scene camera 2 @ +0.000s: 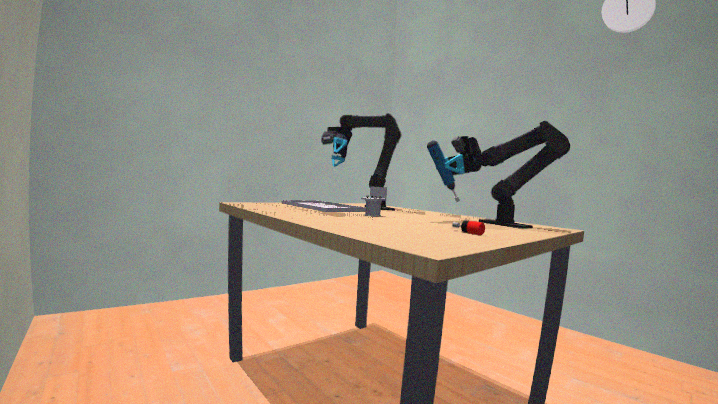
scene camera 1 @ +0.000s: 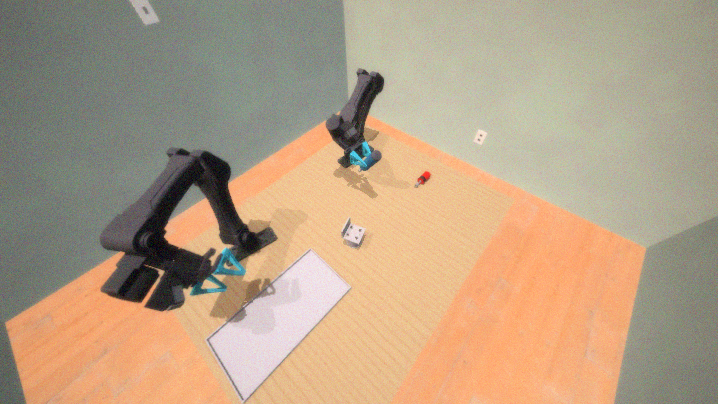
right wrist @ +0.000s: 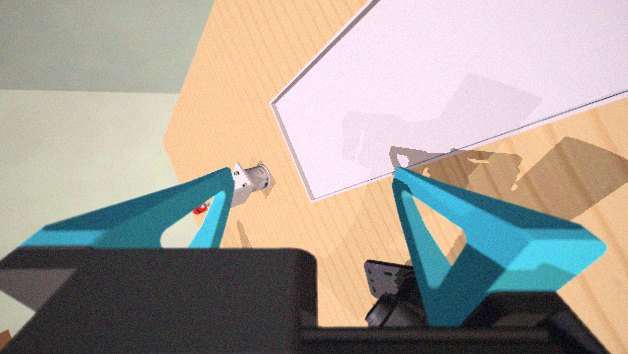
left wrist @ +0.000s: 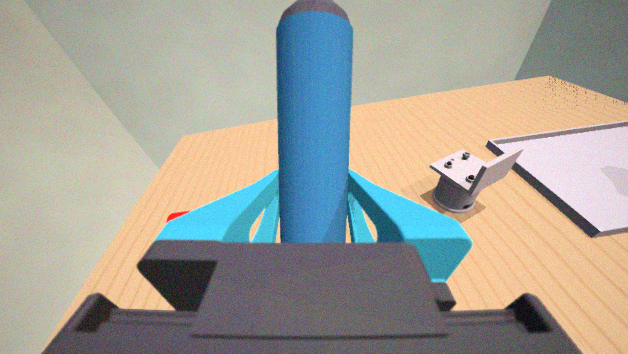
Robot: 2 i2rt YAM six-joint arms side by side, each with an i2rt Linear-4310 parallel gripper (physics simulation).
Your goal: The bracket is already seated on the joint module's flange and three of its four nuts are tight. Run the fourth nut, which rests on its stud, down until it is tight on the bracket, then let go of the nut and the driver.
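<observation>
My left gripper is shut on the blue driver, holding it tilted, tip down, above the table and away from the bracket. My right gripper is open and empty, above the tray's near-left end in scene camera 1. The bracket sits on the upright joint module. Three nuts show in the left wrist view; no fourth is visible there. Nut tightness cannot be told.
A red driver lies on the table near the left arm; a gripper finger partly hides it in the left wrist view. A shallow white tray lies beside the joint module.
</observation>
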